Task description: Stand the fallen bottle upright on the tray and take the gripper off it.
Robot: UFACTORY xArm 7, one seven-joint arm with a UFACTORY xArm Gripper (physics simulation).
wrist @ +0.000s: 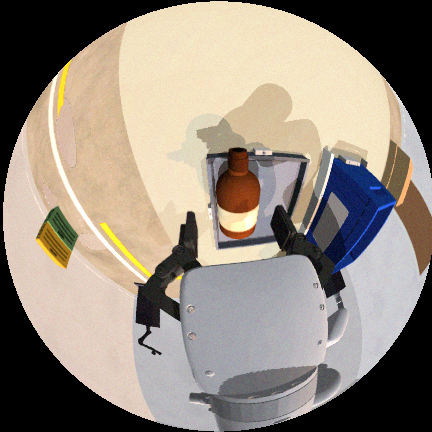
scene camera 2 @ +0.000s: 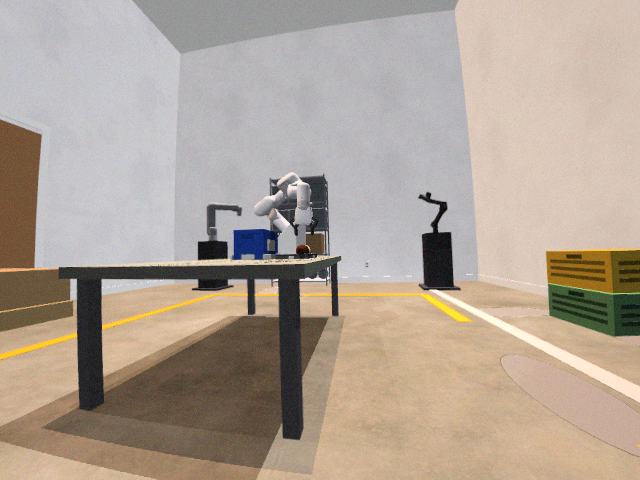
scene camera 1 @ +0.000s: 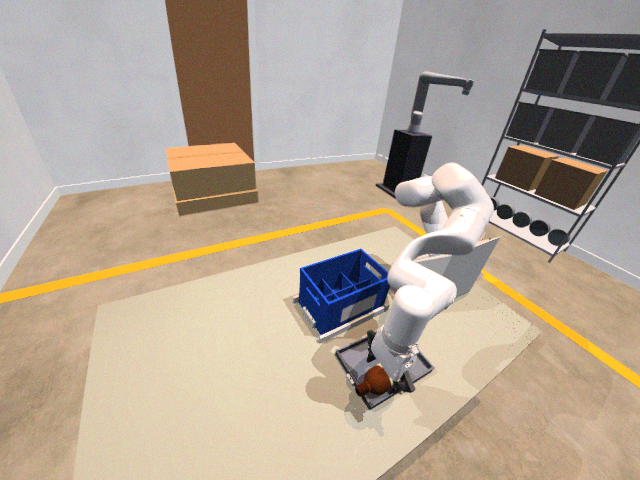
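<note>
The fallen bottle, brown with a cream label, lies on its side on the grey tray. Its neck reaches over the tray's rim, at the front left in scene camera 1 and at the top in the wrist view. My gripper is open and empty. It points down and hangs above the tray, apart from the bottle in scene camera 2. In the wrist view the bottle's label and base show between the two spread fingers. The arm hides part of the tray in scene camera 1.
A blue crate with dividers stands beside the tray on a low white-edged base. An upright pale panel stands behind the arm. The tray and crate are on the table.
</note>
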